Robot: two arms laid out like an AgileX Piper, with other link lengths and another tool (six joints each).
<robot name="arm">
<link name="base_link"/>
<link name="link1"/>
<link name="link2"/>
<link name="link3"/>
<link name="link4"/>
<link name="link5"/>
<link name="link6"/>
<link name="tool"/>
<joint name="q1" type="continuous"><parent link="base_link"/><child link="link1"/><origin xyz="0.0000 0.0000 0.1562"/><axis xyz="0 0 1"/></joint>
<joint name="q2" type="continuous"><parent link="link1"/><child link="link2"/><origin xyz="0.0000 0.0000 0.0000"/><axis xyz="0 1 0"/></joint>
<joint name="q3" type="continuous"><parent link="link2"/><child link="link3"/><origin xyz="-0.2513 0.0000 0.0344"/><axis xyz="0 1 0"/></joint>
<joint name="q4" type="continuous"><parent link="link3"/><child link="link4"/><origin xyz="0.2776 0.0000 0.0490"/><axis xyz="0.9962 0 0.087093"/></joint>
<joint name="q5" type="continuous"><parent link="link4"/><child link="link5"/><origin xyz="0.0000 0.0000 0.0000"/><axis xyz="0 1 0"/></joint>
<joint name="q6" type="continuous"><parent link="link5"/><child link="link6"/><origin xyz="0.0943 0.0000 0.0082"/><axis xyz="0.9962 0 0.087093"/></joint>
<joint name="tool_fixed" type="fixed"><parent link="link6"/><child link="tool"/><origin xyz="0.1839 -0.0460 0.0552" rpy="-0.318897 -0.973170 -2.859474"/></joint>
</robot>
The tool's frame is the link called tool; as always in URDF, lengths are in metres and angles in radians. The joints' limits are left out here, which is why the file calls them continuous.
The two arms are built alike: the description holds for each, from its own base.
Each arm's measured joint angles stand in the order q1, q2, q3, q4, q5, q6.
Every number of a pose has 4 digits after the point.
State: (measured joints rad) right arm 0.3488 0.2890 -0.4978 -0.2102 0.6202 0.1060; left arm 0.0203 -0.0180 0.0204 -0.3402 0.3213 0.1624
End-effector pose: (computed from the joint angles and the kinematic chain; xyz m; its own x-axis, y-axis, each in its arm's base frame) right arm 0.3132 0.0316 0.3211 -0.1554 -0.1009 0.9827 0.1969 -0.9780 -0.0692; left arm 0.3075 -0.0625 0.2189 -0.2625 0.0294 0.9645 -0.0862 -0.9963 0.0069
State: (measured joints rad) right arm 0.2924 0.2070 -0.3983 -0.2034 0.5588 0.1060; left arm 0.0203 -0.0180 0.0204 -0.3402 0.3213 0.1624
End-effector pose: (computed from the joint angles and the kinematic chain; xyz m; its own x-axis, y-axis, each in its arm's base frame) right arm 0.3102 0.0168 0.3088 -0.1985 -0.1092 0.9740 0.1583 -0.9843 -0.0781; left arm 0.3075 -0.0625 0.2189 -0.2625 0.0294 0.9645 -0.0862 -0.9963 0.0069
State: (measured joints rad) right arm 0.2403 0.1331 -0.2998 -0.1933 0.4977 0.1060; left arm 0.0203 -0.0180 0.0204 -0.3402 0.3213 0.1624
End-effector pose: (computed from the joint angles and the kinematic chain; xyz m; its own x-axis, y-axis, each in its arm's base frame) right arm 0.3085 0.0044 0.2938 -0.2341 -0.1162 0.9652 0.1237 -0.9883 -0.0890; left arm 0.3075 -0.0625 0.2189 -0.2625 0.0294 0.9645 -0.0862 -0.9963 0.0069
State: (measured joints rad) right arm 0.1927 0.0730 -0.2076 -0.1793 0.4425 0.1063; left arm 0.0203 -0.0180 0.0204 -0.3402 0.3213 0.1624
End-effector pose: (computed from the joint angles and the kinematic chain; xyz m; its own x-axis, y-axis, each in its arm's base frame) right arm 0.3082 -0.0063 0.2759 -0.2567 -0.1231 0.9586 0.0914 -0.9905 -0.1028; left arm 0.3075 -0.0625 0.2189 -0.2625 0.0294 0.9645 -0.0862 -0.9963 0.0069
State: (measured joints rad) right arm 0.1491 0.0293 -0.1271 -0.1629 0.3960 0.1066; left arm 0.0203 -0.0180 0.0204 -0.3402 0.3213 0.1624
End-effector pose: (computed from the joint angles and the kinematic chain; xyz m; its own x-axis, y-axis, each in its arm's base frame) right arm 0.3089 -0.0161 0.2566 -0.2670 -0.1300 0.9549 0.0598 -0.9912 -0.1182; left arm 0.3075 -0.0625 0.2189 -0.2625 0.0294 0.9645 -0.0862 -0.9963 0.0069
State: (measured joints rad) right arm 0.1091 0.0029 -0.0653 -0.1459 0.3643 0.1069; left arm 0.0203 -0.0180 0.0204 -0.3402 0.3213 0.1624
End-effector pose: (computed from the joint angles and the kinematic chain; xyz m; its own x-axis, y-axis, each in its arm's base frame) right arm 0.3096 -0.0259 0.2382 -0.2654 -0.1362 0.9545 0.0269 -0.9906 -0.1339; left arm 0.3075 -0.0625 0.2189 -0.2625 0.0294 0.9645 -0.0862 -0.9963 0.0069
